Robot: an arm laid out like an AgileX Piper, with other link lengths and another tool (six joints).
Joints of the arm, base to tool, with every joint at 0 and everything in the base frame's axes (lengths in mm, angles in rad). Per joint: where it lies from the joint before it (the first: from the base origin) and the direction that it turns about. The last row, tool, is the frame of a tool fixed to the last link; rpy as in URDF.
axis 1: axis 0 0 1 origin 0 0 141.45
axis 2: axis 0 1 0 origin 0 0 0
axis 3: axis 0 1 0 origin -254.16 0 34.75
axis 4: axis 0.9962 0 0.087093 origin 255.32 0 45.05
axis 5: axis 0 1 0 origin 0 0 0
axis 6: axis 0.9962 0 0.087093 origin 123.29 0 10.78
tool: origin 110 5 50.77 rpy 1.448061 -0.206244 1.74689
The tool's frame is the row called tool.
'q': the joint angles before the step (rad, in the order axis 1, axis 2, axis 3, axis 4, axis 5, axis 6). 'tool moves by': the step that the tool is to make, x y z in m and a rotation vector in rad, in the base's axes. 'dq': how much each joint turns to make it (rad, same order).
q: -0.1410, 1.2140, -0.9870, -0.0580, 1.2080, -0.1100
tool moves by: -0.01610, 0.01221, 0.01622, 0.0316, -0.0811, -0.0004
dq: 0.0030, -0.1410, 0.0680, 0.0430, -0.0030, -0.0010
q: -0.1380, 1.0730, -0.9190, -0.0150, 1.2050, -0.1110
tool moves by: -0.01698, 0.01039, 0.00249, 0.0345, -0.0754, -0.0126
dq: 0.0000, -0.1410, 0.1060, 0.0410, -0.0350, 0.0110
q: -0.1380, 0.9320, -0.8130, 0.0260, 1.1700, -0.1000
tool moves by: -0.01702, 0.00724, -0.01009, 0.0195, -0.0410, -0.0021
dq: 0.0000, -0.1180, 0.1150, 0.0250, -0.0349, 0.0000
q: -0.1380, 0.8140, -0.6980, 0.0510, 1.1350, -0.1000
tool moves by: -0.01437, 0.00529, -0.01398, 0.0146, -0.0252, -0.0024
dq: 0.0000, -0.0980, 0.1050, 0.0180, -0.0300, 0.0000
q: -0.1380, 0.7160, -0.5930, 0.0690, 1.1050, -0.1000
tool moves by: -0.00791, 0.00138, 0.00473, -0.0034, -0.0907, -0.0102
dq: 0.0001, -0.1340, 0.0730, 0.0049, -0.0300, 0.0092
